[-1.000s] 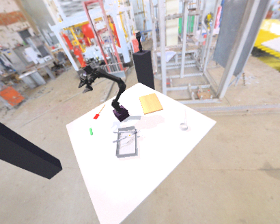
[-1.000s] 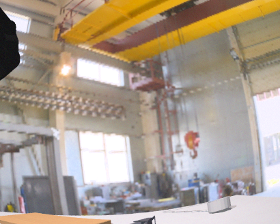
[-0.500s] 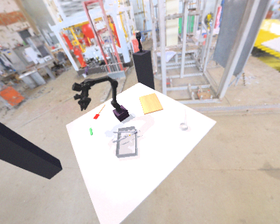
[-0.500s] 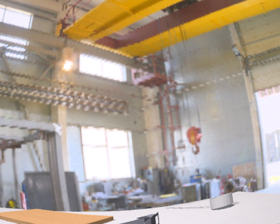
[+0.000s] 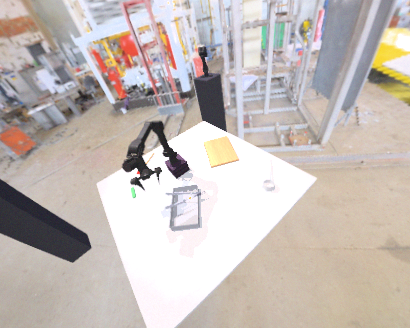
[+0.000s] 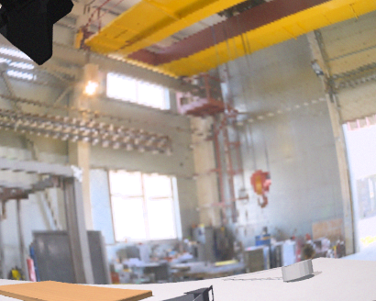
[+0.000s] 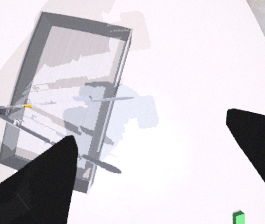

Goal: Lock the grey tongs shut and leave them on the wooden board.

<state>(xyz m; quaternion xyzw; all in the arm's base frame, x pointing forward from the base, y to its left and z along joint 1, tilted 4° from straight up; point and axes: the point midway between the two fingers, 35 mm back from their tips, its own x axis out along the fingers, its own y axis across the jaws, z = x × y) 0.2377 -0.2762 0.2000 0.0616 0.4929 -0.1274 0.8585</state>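
The yellow piece is 18 cm below my gripper tip, 15 cm to the left of it and 10 cm ahead of it. From my gripper tip the other things lie so: grey roasting tin 23 cm below, 10 cm to the left, 10 cm ahead; wooden board 68 cm to the left, 25 cm below, 13 cm behind.
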